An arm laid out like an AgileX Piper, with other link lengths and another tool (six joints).
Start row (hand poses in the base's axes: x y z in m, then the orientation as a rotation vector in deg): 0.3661 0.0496 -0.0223 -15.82 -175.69 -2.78
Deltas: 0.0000 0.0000 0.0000 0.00 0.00 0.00; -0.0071 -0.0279 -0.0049 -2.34 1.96 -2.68; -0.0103 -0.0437 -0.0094 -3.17 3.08 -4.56; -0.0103 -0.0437 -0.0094 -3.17 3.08 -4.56; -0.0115 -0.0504 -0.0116 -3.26 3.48 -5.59; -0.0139 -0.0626 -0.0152 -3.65 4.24 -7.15; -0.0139 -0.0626 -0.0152 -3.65 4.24 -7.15; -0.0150 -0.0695 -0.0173 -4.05 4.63 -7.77; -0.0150 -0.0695 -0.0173 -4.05 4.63 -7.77; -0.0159 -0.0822 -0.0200 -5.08 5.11 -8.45; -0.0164 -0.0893 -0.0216 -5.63 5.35 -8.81
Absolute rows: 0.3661 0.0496 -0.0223 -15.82 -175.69 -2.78; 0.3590 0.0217 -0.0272 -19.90 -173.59 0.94; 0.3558 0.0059 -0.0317 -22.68 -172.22 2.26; 0.3558 0.0059 -0.0317 -22.68 -172.22 2.26; 0.3546 -0.0008 -0.0339 -24.19 -171.63 2.39; 0.3522 -0.0130 -0.0375 -26.46 -170.59 3.00; 0.3522 -0.0130 -0.0375 -26.46 -170.59 3.00; 0.3511 -0.0199 -0.0396 -27.36 -170.09 3.62; 0.3511 -0.0199 -0.0396 -27.36 -170.09 3.62; 0.3502 -0.0326 -0.0423 -28.37 -169.51 5.18; 0.3497 -0.0397 -0.0439 -28.90 -169.21 6.02
